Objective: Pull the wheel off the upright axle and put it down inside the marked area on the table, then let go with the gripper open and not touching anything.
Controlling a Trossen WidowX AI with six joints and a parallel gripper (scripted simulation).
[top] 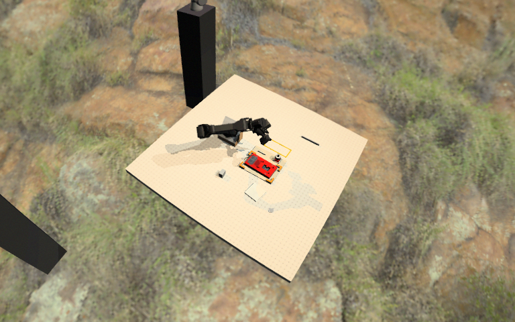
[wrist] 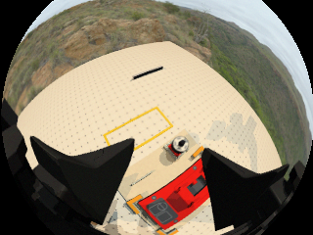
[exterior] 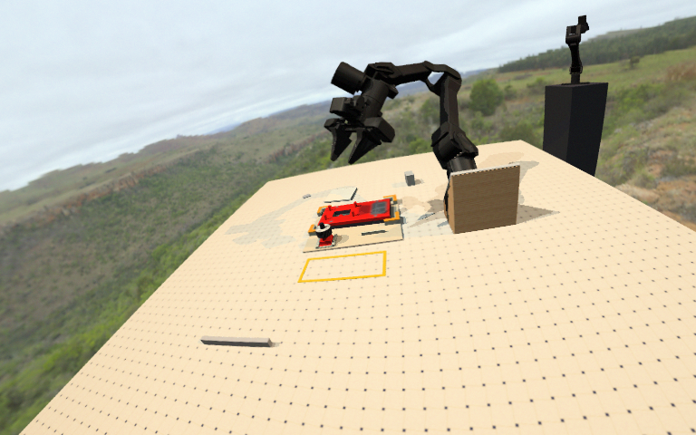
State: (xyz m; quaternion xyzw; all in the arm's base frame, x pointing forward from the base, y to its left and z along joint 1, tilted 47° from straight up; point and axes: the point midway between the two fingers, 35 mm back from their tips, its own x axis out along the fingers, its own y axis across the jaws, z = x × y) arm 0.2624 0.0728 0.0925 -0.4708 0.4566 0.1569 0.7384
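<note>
My gripper tip is now 8 cm short of the black wheel and 16 cm above it. The rest, counted from my gripper tip: thin dark bar (22 cm ahead, 30 cm to the left, 19 cm below); white square (7 cm ahead, 31 cm to the right, 20 cm below); grey cube (18 cm behind, 30 cm to the right, 18 cm below).
</note>
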